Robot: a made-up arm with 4 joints. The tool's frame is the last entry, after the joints.
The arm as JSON. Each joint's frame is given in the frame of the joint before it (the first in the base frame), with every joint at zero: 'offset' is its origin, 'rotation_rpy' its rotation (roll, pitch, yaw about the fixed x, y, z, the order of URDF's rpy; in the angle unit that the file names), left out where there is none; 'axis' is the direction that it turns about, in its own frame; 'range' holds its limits. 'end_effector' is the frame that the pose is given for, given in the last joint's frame.
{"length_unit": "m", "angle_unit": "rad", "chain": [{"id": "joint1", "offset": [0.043, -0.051, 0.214], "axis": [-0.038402, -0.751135, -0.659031], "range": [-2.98, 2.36]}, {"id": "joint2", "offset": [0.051, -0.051, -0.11], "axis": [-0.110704, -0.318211, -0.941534], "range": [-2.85, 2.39]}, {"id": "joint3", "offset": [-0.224, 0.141, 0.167], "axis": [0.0, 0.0, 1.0], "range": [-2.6, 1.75]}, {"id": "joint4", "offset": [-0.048, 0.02, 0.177], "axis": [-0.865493, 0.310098, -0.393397], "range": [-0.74, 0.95]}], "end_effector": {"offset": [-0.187, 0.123, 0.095], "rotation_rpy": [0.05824, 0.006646, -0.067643]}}
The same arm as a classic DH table. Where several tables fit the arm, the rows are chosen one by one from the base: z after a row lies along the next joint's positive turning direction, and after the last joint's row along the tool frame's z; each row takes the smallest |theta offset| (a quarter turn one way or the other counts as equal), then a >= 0, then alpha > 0; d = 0 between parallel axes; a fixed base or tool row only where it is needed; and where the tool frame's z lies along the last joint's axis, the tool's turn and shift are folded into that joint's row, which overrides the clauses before.
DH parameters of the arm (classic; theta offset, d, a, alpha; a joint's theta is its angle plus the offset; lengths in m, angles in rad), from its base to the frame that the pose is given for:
base (fixed): -0.0511 0.2567 0.0455 2.2903
joint1: -0.1883 0.1051 0.0621 0.5281
joint2: 0.4311 -0.0975 -0.2579 -2.798
joint3: 1.5616 0.1998 0.0026 -1.9751
joint4: -0.0595 0.296 0.0629 1.9968
tool (fixed): -1.3186 0.1861 0 0
Joint limits (rad, base to tool): -2.98..2.36 -2.85..2.39 -2.6..1.75 -0.74..0.95

